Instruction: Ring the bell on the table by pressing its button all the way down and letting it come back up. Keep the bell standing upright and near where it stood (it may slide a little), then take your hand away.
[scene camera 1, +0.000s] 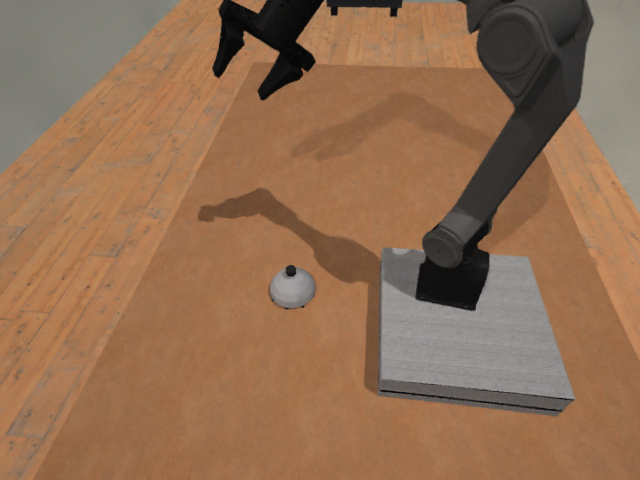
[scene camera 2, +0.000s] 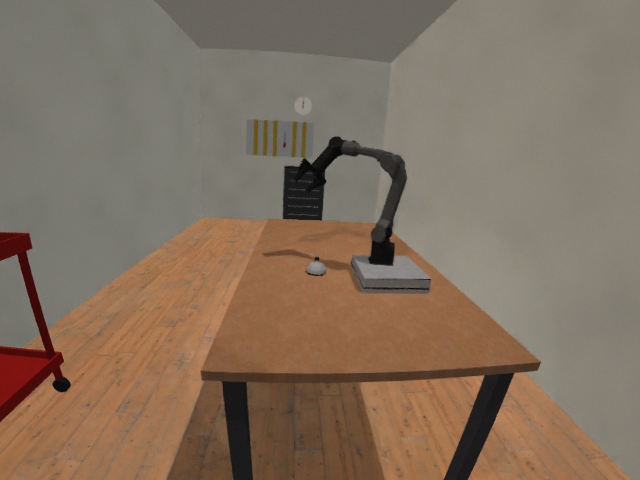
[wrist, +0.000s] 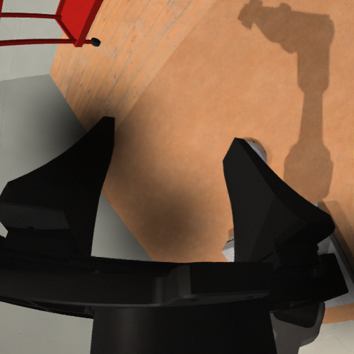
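Note:
A light grey dome bell [scene camera 1: 292, 289] [scene camera 2: 315, 268] with a black button on top stands upright on the brown table [scene camera 1: 232, 387] [scene camera 2: 330, 330]. In the wrist view a small part of the bell [wrist: 258, 149] shows behind the right finger; the rest is hidden. My gripper [scene camera 1: 239, 85] [scene camera 2: 302, 184] [wrist: 173, 140] is open and empty. It hangs high above the table, well above the bell and apart from it, tilted downward. The button is up, and nothing touches it.
The arm's base stands on a grey slab [scene camera 1: 465, 346] [scene camera 2: 395, 282] to the right of the bell. A red cart [scene camera 2: 35, 299] [wrist: 80, 22] stands on the floor beyond the table's left side. The arm's shadows fall across the table.

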